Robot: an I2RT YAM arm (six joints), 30 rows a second.
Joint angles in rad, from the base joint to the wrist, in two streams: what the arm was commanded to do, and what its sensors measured. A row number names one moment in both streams.
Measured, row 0:
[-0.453, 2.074, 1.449, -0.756, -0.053, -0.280]
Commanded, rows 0 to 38:
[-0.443, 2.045, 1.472, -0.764, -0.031, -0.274]
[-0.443, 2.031, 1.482, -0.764, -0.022, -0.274]
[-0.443, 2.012, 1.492, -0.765, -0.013, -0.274]
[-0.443, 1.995, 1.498, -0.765, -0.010, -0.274]
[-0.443, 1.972, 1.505, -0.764, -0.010, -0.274]
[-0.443, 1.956, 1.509, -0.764, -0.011, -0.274]
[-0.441, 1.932, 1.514, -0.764, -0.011, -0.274]
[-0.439, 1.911, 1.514, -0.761, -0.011, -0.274]
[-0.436, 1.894, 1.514, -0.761, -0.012, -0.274]
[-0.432, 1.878, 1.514, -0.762, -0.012, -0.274]
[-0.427, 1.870, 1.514, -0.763, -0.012, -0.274]
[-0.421, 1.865, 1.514, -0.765, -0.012, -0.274]
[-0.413, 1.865, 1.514, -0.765, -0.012, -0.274]
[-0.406, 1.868, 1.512, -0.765, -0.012, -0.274]
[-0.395, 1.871, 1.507, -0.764, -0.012, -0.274]
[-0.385, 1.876, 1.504, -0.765, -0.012, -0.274]
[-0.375, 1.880, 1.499, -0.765, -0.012, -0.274]
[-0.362, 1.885, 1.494, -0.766, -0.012, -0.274]
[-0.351, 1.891, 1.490, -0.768, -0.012, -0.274]
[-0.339, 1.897, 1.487, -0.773, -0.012, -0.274]
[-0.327, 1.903, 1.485, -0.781, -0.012, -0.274]
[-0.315, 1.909, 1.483, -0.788, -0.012, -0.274]
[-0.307, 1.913, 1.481, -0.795, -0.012, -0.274]
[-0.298, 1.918, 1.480, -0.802, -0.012, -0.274]
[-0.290, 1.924, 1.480, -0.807, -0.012, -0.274]
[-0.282, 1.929, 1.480, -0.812, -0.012, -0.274]
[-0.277, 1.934, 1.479, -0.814, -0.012, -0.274]
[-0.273, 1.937, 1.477, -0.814, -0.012, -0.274]
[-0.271, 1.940, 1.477, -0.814, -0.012, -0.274]
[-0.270, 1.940, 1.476, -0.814, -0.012, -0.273]
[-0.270, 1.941, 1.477, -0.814, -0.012, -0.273]
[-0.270, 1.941, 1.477, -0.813, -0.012, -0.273]
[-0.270, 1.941, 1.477, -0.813, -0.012, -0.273]
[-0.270, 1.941, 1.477, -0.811, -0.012, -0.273]
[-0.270, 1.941, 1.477, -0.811, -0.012, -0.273]
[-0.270, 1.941, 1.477, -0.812, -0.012, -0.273]
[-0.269, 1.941, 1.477, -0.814, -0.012, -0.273]
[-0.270, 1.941, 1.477, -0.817, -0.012, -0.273]
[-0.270, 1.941, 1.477, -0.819, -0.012, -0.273]
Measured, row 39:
[-0.271, 1.929, 1.483, -0.810, -0.007, -0.280]
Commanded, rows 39 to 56:
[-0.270, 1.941, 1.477, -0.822, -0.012, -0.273]
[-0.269, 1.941, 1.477, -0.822, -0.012, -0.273]
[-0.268, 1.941, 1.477, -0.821, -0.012, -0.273]
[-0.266, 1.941, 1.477, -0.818, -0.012, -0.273]
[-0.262, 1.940, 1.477, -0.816, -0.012, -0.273]
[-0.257, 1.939, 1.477, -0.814, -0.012, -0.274]
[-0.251, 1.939, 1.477, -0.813, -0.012, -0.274]
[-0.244, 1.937, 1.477, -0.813, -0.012, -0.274]
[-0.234, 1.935, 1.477, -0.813, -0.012, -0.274]
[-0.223, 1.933, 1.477, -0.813, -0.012, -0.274]
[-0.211, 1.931, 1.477, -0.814, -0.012, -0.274]
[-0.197, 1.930, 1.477, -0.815, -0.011, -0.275]
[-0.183, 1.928, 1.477, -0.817, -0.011, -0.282]
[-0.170, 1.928, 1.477, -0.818, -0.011, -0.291]
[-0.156, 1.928, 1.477, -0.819, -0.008, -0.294]
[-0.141, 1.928, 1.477, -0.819, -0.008, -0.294]
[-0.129, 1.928, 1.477, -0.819, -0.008, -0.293]
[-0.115, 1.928, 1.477, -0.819, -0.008, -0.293]
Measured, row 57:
[-0.147, 1.929, 1.483, -0.812, -0.007, -0.286]
